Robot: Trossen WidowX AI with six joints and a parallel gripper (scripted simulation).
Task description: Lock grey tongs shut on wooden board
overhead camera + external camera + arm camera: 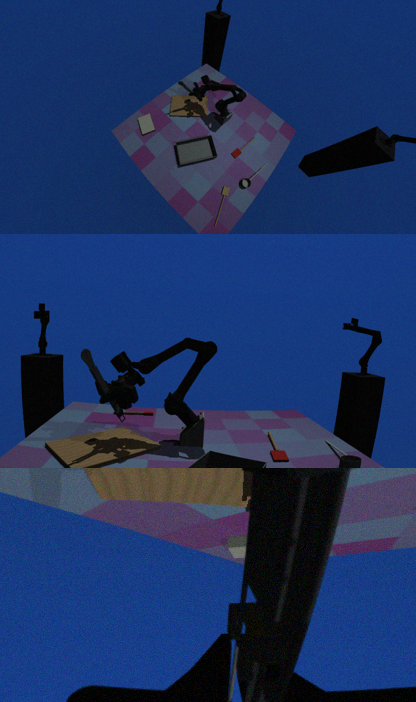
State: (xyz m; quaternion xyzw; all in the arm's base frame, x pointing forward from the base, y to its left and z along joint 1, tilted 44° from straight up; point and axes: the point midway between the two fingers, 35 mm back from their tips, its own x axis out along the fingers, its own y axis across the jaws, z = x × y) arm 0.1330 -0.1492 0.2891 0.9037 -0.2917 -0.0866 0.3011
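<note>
My gripper tip is 16 cm above the wooden board. Also, from my gripper tip: roasting tin (25 cm ahead, 38 cm to the left, 14 cm below); then beige block (43 cm ahead, 10 cm to the right, 16 cm below); then red-tipped brush (45 cm behind, 5 cm to the left, 17 cm below).
</note>
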